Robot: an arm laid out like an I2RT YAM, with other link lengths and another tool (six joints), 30 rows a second.
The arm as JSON. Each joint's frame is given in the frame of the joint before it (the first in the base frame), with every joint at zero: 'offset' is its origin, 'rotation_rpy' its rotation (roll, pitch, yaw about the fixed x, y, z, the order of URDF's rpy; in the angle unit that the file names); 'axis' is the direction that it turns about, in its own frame. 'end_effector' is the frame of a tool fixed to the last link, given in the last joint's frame.
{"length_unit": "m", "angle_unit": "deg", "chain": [
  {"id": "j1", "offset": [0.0, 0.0, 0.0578], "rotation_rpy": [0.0, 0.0, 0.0], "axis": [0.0, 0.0, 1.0]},
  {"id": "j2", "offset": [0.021, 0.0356, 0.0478], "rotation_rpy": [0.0, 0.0, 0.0], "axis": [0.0, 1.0, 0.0]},
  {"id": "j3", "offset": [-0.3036, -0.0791, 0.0], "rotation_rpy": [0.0, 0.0, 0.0], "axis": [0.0, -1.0, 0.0]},
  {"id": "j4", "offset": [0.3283, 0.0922, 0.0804], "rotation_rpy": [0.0, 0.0, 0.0], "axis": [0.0, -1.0, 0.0]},
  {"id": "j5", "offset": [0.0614, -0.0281, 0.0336], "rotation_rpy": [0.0, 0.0, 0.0], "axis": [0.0, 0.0, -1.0]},
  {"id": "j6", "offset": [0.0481, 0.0, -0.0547], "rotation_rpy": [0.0, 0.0, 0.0], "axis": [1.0, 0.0, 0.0]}
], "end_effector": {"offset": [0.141, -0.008, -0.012], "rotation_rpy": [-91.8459, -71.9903, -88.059]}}
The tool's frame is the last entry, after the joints.
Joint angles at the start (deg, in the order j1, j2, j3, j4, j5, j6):
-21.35, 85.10, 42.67, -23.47, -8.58, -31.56
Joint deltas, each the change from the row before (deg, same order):
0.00, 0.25, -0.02, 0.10, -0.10, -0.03
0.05, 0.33, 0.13, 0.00, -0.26, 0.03
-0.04, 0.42, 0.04, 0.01, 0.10, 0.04
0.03, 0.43, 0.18, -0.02, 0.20, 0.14
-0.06, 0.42, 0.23, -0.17, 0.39, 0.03
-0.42, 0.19, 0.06, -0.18, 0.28, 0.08
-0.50, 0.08, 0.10, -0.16, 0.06, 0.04
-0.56, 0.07, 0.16, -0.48, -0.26, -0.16
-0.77, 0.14, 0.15, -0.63, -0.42, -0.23
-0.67, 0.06, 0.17, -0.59, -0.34, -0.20
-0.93, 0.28, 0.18, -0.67, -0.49, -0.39
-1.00, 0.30, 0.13, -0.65, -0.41, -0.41
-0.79, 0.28, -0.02, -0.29, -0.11, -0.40
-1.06, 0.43, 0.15, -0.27, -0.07, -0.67
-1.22, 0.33, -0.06, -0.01, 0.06, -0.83
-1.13, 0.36, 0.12, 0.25, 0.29, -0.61
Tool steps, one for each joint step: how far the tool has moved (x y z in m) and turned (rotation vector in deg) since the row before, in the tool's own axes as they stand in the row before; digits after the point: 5 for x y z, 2 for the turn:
-0.00069, -0.00030, 0.00133, 0.14, -0.14, -0.01
0.00005, -0.00102, 0.00128, 0.32, -0.13, 0.01
-0.00145, 0.00055, 0.00185, -0.03, -0.38, 0.13
-0.00040, 0.00061, 0.00149, -0.12, -0.31, 0.16
-0.00076, 0.00173, 0.00111, -0.32, -0.43, 0.14
-0.00165, 0.00341, 0.00030, -0.37, -0.35, 0.51
-0.00066, 0.00333, -0.00034, -0.22, -0.13, 0.52
-0.00121, 0.00247, -0.00069, 0.12, -0.29, 0.41
-0.00227, 0.00307, -0.00052, 0.26, -0.46, 0.57
-0.00157, 0.00277, -0.00093, 0.19, -0.34, 0.49
-0.00276, 0.00379, -0.00012, 0.32, -0.56, 0.59
-0.00331, 0.00437, 0.00002, 0.24, -0.61, 0.65
-0.00306, 0.00416, 0.00067, -0.02, -0.48, 0.44
-0.00236, 0.00625, 0.00058, -0.15, -0.42, 0.42
-0.00303, 0.00758, 0.00074, -0.36, -0.31, 0.39
-0.00080, 0.00838, 0.00040, -0.66, 0.00, 0.46

